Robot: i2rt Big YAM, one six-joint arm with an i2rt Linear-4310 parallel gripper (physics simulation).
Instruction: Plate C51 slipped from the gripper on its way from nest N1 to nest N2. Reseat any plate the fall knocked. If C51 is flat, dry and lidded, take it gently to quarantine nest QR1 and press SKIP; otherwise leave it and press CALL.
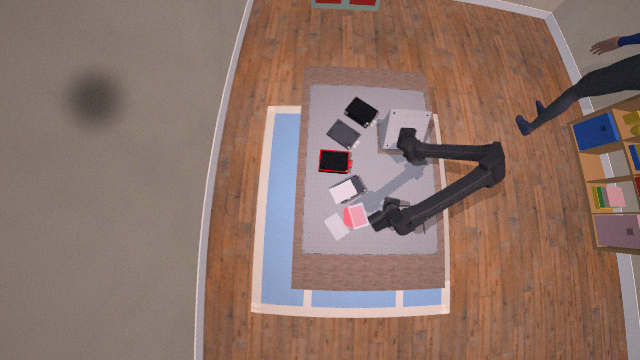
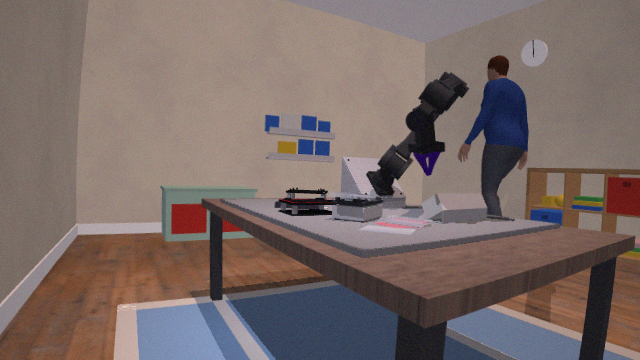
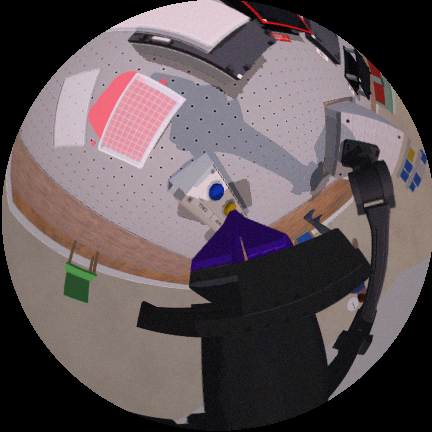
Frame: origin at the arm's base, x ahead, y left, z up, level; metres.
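Where they show: gripper, between the fingertips: (image 2: 428, 175) (image 3: 233, 214); arm's base, origin of its link: (image 1: 405, 138) (image 2: 379, 184) (image 3: 359, 153).
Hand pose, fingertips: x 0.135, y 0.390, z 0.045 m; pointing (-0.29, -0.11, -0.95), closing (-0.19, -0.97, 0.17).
Observation:
Things, the pixels of their top centre, and the offset from my fingertips. "*": a spot on its surface instead. Level surfaces: height alone.
- pink-gridded plate, centre of its top: (image 3: 133, 121) (image 2: 406, 218) (image 1: 358, 215) 0.127 m ahead, 0.040 m left, 0.121 m down
- pink spill, a spot on its surface: (image 3: 106, 106) * 0.182 m ahead, 0.057 m left, 0.134 m down
- clear lid, centre of its top: (image 2: 388, 227) (image 1: 336, 226) 0.245 m ahead, 0.100 m left, 0.128 m down
- white-topped plate, centre of its top: (image 2: 353, 191) (image 1: 343, 191) 0.218 m ahead, 0.085 m right, 0.055 m down
- button box, centre of its top: (image 3: 227, 228) (image 2: 456, 192) 0.094 m back, 0.032 m left, 0.052 m down
- blue button, centre of its top: (image 3: 217, 195) 0.019 m back, 0.010 m left, 0.061 m down
- yellow button, centre of its top: (image 3: 230, 212) 0.069 m back, 0.010 m left, 0.061 m down
- red-edged nest, centre of its top: (image 2: 309, 198) (image 1: 334, 160) 0.266 m ahead, 0.259 m right, 0.089 m down
- black nest, centre of its top: (image 2: 307, 188) (image 1: 362, 109) 0.102 m ahead, 0.578 m right, 0.073 m down
- pegboard mat, height of its surface: 0.135 m down
A pink-gridded plate (image 1: 357, 216) (image 3: 142, 120) lies on the mat without a lid, beside a pink spill (image 3: 106, 106). A clear lid (image 1: 337, 226) (image 3: 76, 110) lies apart from it. A white-topped plate (image 1: 343, 191) (image 3: 185, 20) sits off-centre on a dark grey nest (image 1: 361, 185) (image 3: 250, 46); I cannot tell whether it is tilted. The button box (image 2: 457, 209) (image 3: 192, 176) shows a blue button (image 3: 216, 192) and a yellow button (image 3: 230, 206); my fingers hide the rest of its panel. My gripper (image 2: 428, 173) (image 3: 233, 214) is shut and empty, its tips above the box. Nest labels are not readable.
A red-edged nest (image 1: 334, 161), a dark grey nest (image 1: 343, 134) and a black nest (image 1: 361, 112) stand in a row on the pegboard mat (image 1: 370, 245). A white sloped stand (image 1: 411, 120) (image 3: 372, 130) is beside the arm's base. A person (image 2: 505, 115) stands beyond the table.

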